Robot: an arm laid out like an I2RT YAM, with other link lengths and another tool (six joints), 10 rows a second.
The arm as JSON. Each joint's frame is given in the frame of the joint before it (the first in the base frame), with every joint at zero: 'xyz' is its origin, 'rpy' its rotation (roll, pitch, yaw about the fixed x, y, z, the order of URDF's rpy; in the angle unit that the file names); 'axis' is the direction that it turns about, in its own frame. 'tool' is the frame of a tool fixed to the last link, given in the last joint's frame.
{
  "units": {
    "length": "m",
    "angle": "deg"
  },
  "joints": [
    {
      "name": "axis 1",
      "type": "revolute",
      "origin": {
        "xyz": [
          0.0,
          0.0,
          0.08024
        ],
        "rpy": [
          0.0,
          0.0,
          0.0
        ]
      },
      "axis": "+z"
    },
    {
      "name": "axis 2",
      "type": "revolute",
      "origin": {
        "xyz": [
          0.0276,
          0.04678,
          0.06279
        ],
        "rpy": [
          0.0,
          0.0,
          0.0
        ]
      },
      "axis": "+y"
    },
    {
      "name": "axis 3",
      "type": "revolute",
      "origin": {
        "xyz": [
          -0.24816,
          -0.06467,
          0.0
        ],
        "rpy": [
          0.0,
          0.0,
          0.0
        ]
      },
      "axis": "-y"
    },
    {
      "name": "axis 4",
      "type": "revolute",
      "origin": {
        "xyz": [
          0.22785,
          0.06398,
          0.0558
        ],
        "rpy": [
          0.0,
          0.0,
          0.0
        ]
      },
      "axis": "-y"
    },
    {
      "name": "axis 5",
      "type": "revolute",
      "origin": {
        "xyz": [
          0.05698,
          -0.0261,
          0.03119
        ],
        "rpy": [
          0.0,
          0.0,
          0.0
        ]
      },
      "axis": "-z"
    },
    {
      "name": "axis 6",
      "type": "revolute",
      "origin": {
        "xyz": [
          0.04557,
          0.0,
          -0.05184
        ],
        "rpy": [
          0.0,
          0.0,
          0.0
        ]
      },
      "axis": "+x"
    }
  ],
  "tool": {
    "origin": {
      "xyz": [
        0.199,
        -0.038,
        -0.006
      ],
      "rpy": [
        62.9,
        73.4,
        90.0
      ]
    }
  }
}
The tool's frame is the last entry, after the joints.
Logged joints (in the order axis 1, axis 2, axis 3, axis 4, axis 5, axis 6), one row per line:
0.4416 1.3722 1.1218 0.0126 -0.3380 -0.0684
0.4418 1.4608 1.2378 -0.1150 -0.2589 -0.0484
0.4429 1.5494 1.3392 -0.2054 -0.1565 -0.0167
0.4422 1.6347 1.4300 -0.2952 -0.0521 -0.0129
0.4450 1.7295 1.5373 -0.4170 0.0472 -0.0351
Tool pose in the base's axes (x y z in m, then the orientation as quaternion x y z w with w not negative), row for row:
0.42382 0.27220 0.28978 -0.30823 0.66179 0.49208 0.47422
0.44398 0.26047 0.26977 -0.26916 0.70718 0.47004 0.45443
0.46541 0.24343 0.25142 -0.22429 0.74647 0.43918 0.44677
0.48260 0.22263 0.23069 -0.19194 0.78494 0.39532 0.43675
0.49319 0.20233 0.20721 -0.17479 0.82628 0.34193 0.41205
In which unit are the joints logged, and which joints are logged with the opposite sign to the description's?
The joints are logged in radians. Opposite sign: none.
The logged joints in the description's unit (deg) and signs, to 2 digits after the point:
25.30 78.62 64.27 0.72 -19.37 -3.92
25.31 83.70 70.92 -6.59 -14.83 -2.77
25.38 88.77 76.73 -11.77 -8.97 -0.96
25.34 93.66 81.93 -16.91 -2.99 -0.74
25.50 99.09 88.08 -23.89 2.70 -2.01

